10 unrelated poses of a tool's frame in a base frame.
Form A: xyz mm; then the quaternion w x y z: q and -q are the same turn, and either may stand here.
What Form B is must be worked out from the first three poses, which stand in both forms.
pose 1, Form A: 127.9 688.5 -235.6 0.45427 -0.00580 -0.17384 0.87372
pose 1, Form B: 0.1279 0.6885 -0.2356 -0.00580 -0.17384 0.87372 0.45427
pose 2, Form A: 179.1 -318.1 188.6 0.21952 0.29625 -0.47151 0.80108
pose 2, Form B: 0.1791 -0.3181 0.1886 0.29625 -0.47151 0.80108 0.21952
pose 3, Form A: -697.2 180.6 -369.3 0.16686 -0.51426 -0.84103 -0.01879
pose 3, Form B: -0.6972 0.1806 -0.3693 -0.51426 -0.84103 -0.01879 0.16686
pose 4, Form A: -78.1 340.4 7.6 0.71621 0.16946 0.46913 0.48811
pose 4, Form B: -0.0781 0.3404 0.0076 0.16946 0.46913 0.48811 0.71621
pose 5, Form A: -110.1 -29.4 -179.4 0.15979 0.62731 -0.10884 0.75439
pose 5, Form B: -0.1101 -0.0294 -0.1794 0.62731 -0.10884 0.75439 0.15979
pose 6, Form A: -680.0 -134.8 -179.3 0.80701 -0.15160 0.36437 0.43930
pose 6, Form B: -0.6800 -0.1348 -0.1793 -0.15160 0.36437 0.43930 0.80701
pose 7, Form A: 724.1 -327.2 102.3 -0.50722 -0.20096 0.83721 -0.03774
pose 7, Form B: 0.7241 -0.3272 0.1023 0.20096 -0.83721 0.03774 0.50722
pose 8, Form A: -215.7 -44.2 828.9 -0.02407 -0.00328 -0.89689 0.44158
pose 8, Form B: -0.2157 -0.0442 0.8289 0.00328 0.89689 -0.44158 0.02407
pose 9, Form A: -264.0 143.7 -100.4 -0.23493 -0.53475 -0.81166 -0.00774
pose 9, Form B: -0.2640 0.1437 -0.1004 0.53475 0.81166 0.00774 0.23493
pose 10, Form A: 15.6 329.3 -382.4 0.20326 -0.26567 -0.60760 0.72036
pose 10, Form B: 0.0156 0.3293 -0.3824 -0.26567 -0.60760 0.72036 0.20326
